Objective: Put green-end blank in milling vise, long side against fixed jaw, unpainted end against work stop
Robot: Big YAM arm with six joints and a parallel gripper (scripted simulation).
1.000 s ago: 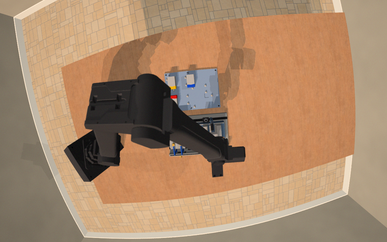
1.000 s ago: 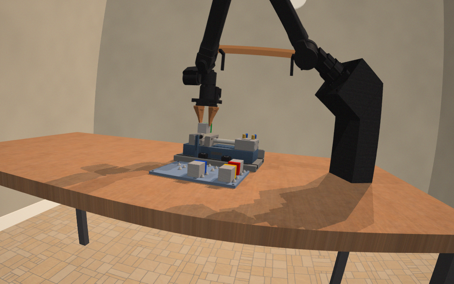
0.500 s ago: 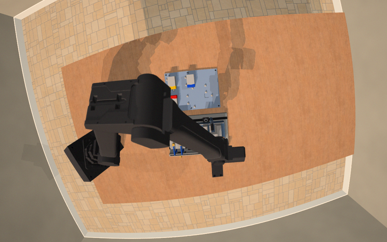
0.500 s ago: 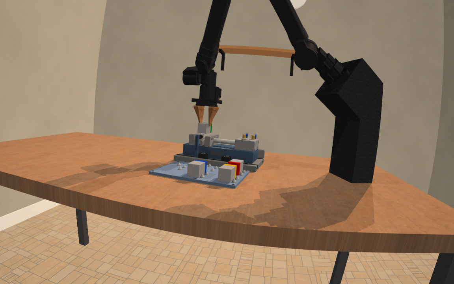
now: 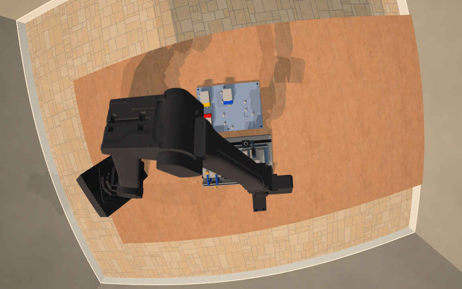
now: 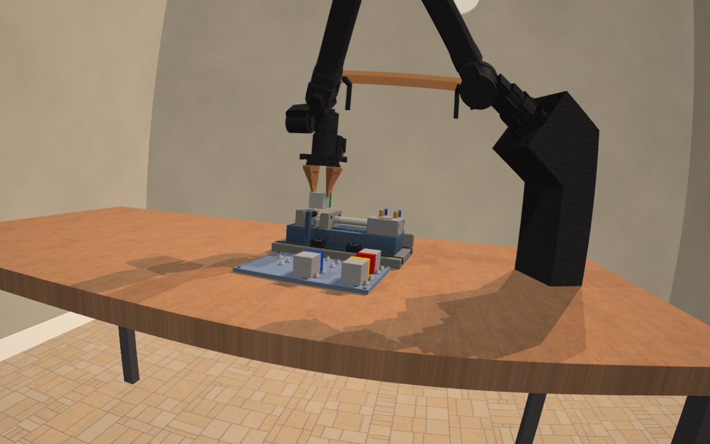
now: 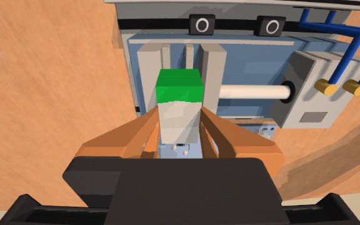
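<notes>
Right now the green-ended blank is 20 mm below my hand. Round my hand: moving jaw 30 mm behind, 60 mm below; pale rod 80 mm behind, 20 mm to the right, 60 mm below; fixed jaw 20 mm ahead, 20 mm to the left, 60 mm below.
</notes>
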